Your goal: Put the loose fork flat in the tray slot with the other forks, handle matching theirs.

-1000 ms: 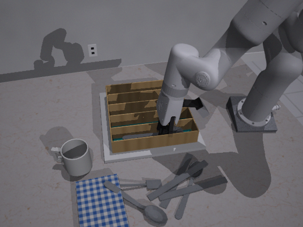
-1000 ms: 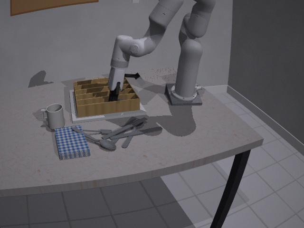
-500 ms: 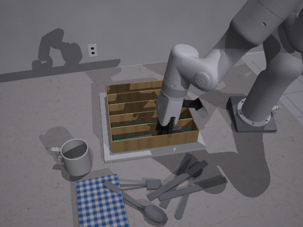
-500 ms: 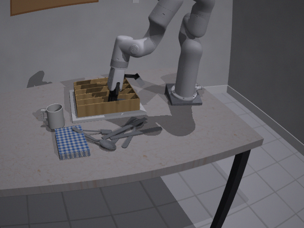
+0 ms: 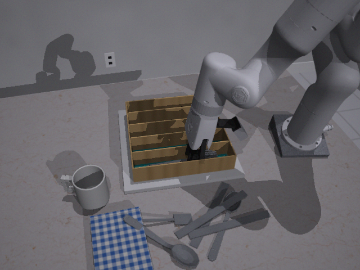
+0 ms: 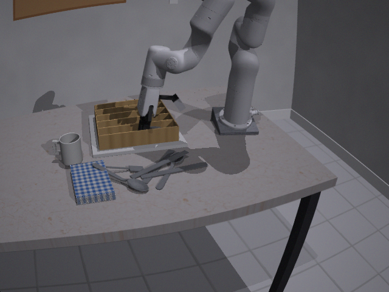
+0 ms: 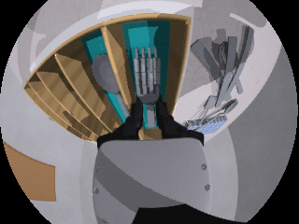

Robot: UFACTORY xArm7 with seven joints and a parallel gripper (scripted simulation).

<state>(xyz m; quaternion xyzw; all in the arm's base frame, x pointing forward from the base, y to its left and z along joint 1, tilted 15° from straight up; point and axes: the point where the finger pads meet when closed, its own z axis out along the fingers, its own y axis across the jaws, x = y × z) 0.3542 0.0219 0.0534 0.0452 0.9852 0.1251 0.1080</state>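
Now: hand 2 cm short of the tray, 11 cm to the left of it and 1 cm above it. Also, from my hand: mug: 28 cm ahead, 5 cm to the left, 2 cm below.
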